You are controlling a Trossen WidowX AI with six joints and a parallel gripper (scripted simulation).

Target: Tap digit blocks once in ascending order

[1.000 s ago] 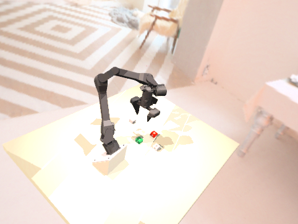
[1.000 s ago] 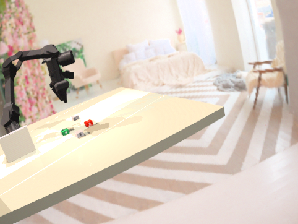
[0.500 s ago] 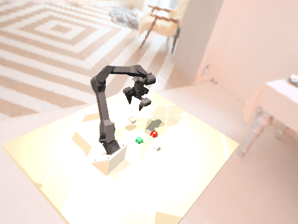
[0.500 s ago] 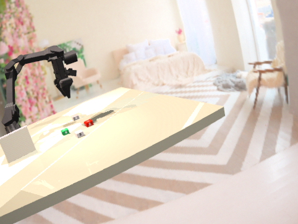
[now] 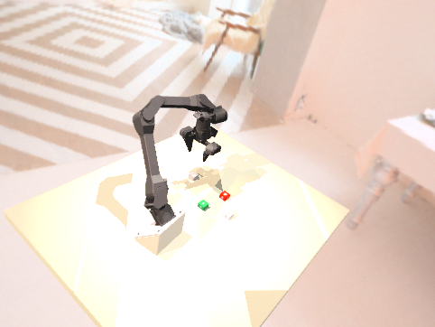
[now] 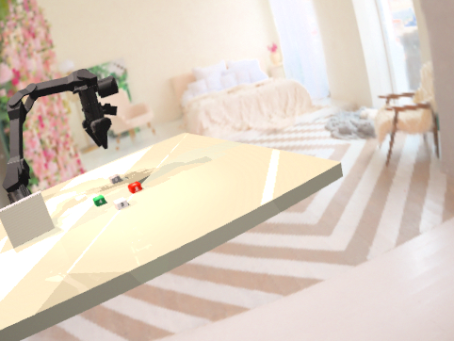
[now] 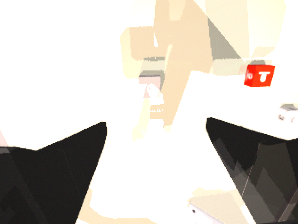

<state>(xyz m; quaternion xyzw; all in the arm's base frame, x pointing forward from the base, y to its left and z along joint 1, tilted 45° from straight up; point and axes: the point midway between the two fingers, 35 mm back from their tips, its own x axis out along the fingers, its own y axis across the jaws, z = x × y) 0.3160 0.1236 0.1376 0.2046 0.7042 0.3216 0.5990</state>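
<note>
My gripper tip is now 260 mm to the left of the white block, 120 mm above it and 30 mm past it. The rest, counted from my gripper tip: red block: 170 mm to the right, 120 mm below, 40 mm ahead; green block: 160 mm to the right, 120 mm below, 80 mm behind.
</note>
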